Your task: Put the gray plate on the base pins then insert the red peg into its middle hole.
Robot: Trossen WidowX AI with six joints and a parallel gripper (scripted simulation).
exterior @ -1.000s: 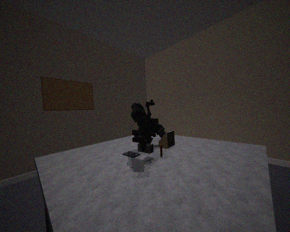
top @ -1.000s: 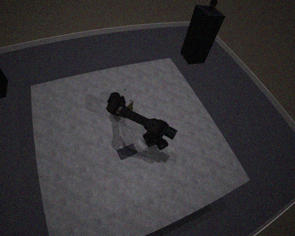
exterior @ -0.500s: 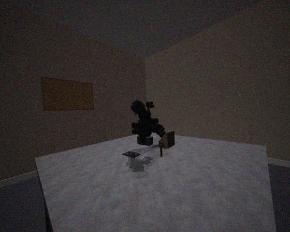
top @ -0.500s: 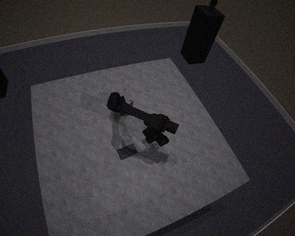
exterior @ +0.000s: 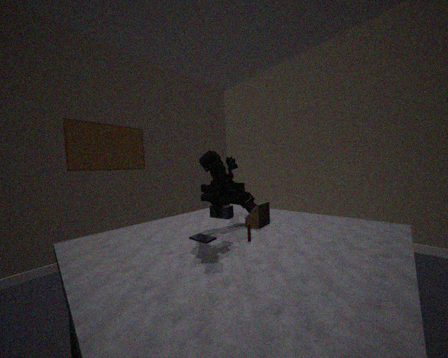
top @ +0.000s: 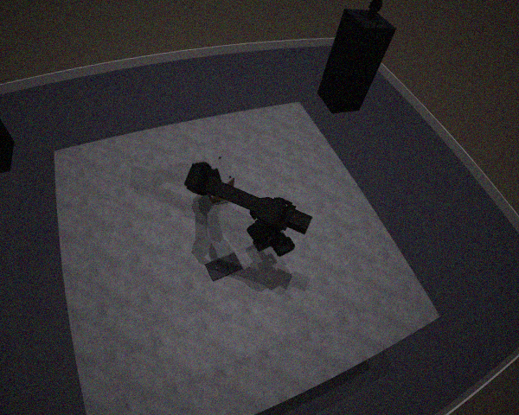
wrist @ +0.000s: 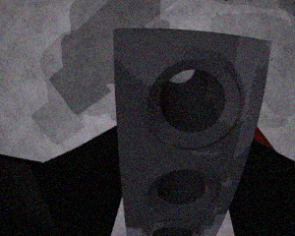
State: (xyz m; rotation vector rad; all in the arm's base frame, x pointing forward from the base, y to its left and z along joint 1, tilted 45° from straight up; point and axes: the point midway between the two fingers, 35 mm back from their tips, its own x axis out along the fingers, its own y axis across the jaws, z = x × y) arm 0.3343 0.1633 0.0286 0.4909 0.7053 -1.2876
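Now: gripper tip 13 cm past the red peg, 10 cm above it and 4 cm to the right of it. Also, from my gripper tip: gray plate 3 cm above.
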